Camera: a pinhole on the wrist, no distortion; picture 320 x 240 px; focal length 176.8 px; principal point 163.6 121.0 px. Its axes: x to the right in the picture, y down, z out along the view. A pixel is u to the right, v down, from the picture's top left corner.
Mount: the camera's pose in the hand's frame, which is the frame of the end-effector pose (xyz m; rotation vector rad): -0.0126 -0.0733 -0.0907 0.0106 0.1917 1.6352
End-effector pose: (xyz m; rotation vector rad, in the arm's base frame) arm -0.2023 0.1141 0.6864 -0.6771 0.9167 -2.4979
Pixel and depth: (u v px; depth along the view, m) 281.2 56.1 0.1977
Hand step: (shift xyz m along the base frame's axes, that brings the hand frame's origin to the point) 0.0020 -0.1368 0.0184
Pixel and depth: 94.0 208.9 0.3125
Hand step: 0.2038 0.0566 0.2459
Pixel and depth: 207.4 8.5 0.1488
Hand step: -0.0583 -0.0590 0.0648
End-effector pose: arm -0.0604 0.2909 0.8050 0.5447 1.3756 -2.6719
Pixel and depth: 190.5 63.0 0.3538
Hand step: -0.1898 -0.1952 0.0540
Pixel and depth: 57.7 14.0 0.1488
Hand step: -0.1422 0.0473 0.0999
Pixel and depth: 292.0 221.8 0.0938
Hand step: 0.0553 -0.0072 0.0199
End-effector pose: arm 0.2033 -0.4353 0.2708 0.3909 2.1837 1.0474
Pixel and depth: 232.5 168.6 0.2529
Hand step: 0.1474 0.0919 -0.0065
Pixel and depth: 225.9 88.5 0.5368
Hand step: 0.1745 0.4191 -0.1005
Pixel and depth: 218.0 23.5 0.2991
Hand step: -0.0142 0.2329 -0.1087
